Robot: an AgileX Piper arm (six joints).
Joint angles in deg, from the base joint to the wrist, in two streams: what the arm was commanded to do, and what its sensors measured. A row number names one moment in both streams.
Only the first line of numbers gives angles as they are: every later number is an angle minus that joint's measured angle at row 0.
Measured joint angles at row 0: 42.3 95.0 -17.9 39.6 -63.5 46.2
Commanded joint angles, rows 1 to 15: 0.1 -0.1 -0.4 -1.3 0.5 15.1; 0.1 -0.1 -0.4 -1.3 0.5 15.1; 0.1 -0.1 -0.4 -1.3 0.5 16.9; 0.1 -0.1 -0.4 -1.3 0.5 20.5; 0.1 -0.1 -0.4 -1.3 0.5 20.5; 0.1 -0.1 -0.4 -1.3 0.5 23.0; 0.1 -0.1 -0.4 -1.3 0.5 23.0; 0.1 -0.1 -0.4 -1.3 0.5 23.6; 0.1 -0.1 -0.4 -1.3 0.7 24.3; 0.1 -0.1 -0.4 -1.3 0.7 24.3; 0.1 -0.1 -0.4 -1.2 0.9 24.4; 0.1 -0.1 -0.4 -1.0 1.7 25.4; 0.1 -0.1 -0.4 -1.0 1.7 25.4; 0.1 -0.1 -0.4 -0.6 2.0 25.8; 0.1 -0.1 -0.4 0.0 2.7 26.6
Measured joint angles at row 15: 0.0 0.0 -0.1 -0.4 1.4 25.2
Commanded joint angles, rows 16 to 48: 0.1 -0.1 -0.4 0.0 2.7 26.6; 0.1 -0.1 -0.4 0.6 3.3 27.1; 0.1 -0.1 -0.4 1.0 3.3 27.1; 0.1 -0.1 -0.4 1.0 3.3 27.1; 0.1 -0.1 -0.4 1.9 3.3 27.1; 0.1 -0.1 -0.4 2.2 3.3 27.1; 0.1 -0.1 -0.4 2.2 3.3 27.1; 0.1 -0.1 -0.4 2.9 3.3 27.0; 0.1 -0.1 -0.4 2.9 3.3 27.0; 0.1 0.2 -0.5 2.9 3.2 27.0; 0.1 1.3 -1.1 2.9 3.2 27.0; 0.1 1.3 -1.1 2.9 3.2 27.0; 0.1 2.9 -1.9 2.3 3.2 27.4; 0.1 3.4 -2.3 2.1 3.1 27.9; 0.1 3.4 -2.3 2.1 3.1 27.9; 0.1 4.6 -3.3 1.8 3.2 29.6; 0.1 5.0 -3.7 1.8 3.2 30.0; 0.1 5.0 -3.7 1.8 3.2 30.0; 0.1 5.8 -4.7 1.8 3.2 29.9; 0.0 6.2 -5.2 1.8 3.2 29.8; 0.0 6.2 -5.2 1.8 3.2 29.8; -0.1 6.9 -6.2 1.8 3.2 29.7; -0.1 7.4 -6.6 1.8 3.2 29.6; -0.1 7.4 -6.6 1.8 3.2 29.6; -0.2 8.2 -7.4 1.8 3.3 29.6; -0.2 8.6 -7.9 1.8 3.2 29.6; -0.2 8.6 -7.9 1.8 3.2 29.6; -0.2 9.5 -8.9 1.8 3.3 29.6; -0.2 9.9 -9.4 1.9 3.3 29.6; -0.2 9.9 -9.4 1.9 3.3 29.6; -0.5 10.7 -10.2 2.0 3.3 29.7; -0.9 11.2 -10.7 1.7 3.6 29.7; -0.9 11.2 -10.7 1.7 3.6 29.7
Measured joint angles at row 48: -0.1 10.3 -9.3 2.5 3.1 29.5
